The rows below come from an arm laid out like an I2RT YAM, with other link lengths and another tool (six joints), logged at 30 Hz.
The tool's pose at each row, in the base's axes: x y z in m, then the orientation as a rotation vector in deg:
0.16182 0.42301 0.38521 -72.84 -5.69 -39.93
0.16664 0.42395 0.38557 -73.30 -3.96 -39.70
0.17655 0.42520 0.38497 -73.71 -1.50 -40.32
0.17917 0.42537 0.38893 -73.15 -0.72 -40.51
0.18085 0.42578 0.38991 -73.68 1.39 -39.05
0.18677 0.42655 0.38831 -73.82 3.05 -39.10
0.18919 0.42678 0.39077 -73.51 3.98 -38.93
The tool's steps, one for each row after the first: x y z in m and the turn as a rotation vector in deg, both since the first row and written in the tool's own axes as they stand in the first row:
0.00358 0.00236 0.00242 -0.86 0.92 1.07
0.01065 0.00826 0.00634 -2.04 2.80 1.88
0.01439 0.00634 0.00856 -1.78 3.60 2.20
0.01597 0.00646 0.00975 -2.64 4.12 4.38
0.01964 0.01103 0.01172 -3.27 5.24 5.20
0.02254 0.01027 0.01344 -3.24 5.89 5.85

